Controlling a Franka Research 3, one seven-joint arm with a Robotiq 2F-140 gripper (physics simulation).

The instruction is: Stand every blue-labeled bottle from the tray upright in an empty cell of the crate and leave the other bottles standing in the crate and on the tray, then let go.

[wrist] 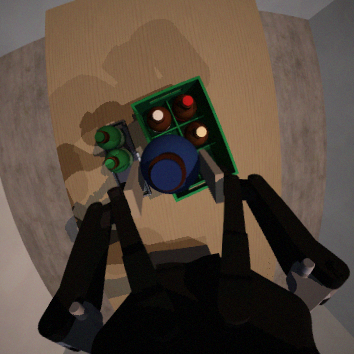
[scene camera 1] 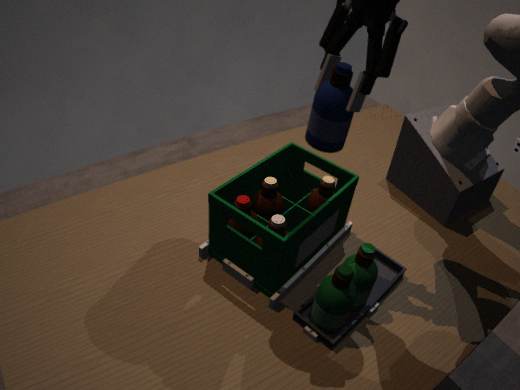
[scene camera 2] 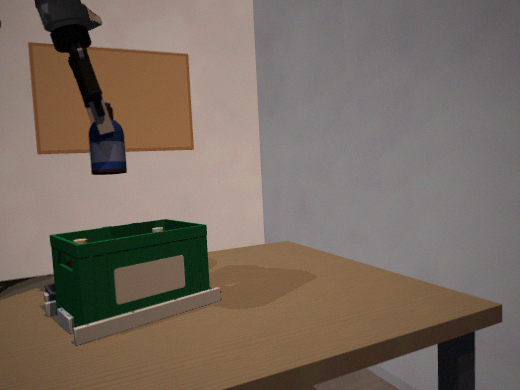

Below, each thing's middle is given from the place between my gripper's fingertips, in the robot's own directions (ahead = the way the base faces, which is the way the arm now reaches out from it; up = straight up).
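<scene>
There is the blue-labeled bottle (scene camera 1: 329, 122), and my hand is now 1 cm above it.
</scene>
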